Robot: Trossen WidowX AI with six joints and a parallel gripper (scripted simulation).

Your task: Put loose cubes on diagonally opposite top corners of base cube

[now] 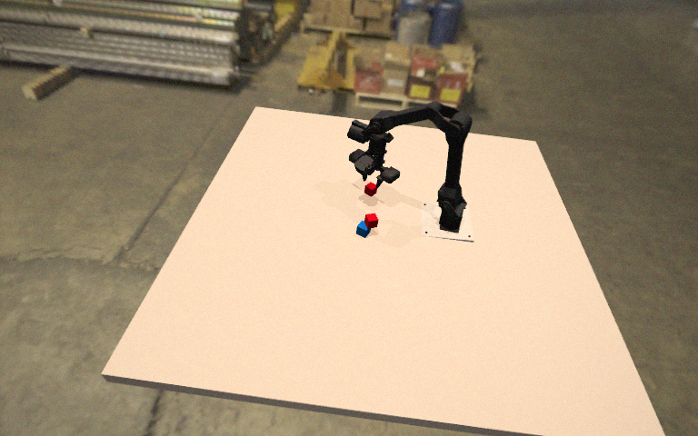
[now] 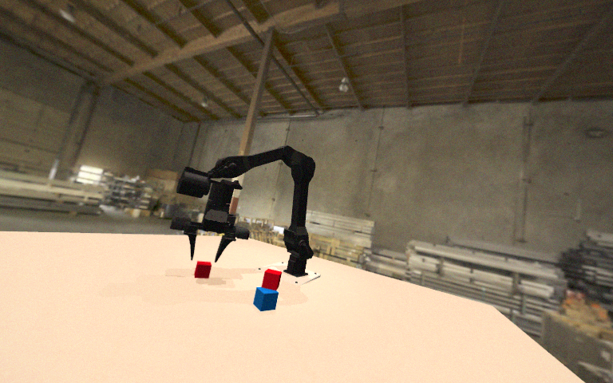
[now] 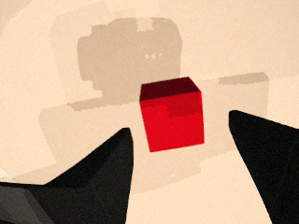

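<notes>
The blue base cube is 21 cm to the left of my gripper tip, 3 cm behind it and 2 cm below it.
</notes>
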